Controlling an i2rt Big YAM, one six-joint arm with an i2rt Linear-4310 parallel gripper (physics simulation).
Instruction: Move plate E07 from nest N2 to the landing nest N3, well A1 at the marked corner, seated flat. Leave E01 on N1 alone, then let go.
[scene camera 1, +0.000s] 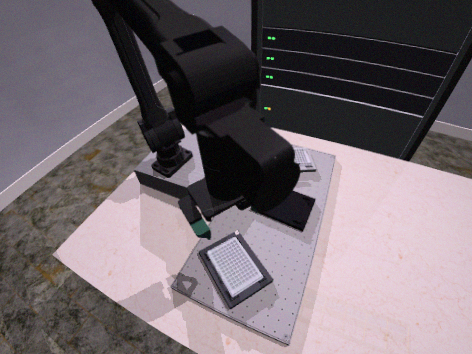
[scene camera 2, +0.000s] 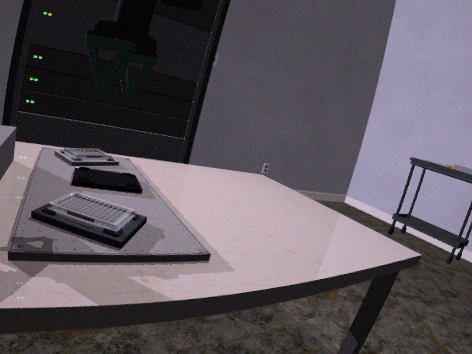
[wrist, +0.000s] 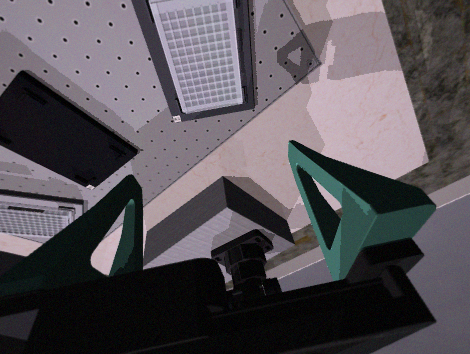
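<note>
A clear 96-well plate (scene camera 1: 235, 266) (scene camera 2: 95, 209) (wrist: 202, 55) sits on the near dark nest (scene camera 1: 265, 279) (scene camera 2: 122, 239) (wrist: 159, 60). The black middle nest (scene camera 1: 290, 210) (scene camera 2: 107, 181) (wrist: 60, 127) is bare; its white corner tag (wrist: 90, 187) shows in the wrist view. Another plate (scene camera 1: 302, 157) (scene camera 2: 82, 153) (wrist: 35, 220) sits on the far light nest, partly hidden by the arm in scene camera 1. I cannot read which plate is E07 or E01. My gripper (scene camera 2: 115, 93) (wrist: 212, 164) is open and empty, above the board and apart from both plates; one finger is hidden in scene camera 1.
The nests stand on a perforated board (scene camera 1: 280, 320) (scene camera 2: 170, 245) (wrist: 100, 60) on the pale table (scene camera 1: 390, 240) (scene camera 2: 300, 240). A raised block (scene camera 1: 160, 185) (wrist: 185, 225) carries the arm's base beside the board. A dark rack cabinet (scene camera 1: 350, 130) stands behind. A cart (scene camera 2: 440, 167) stands far right.
</note>
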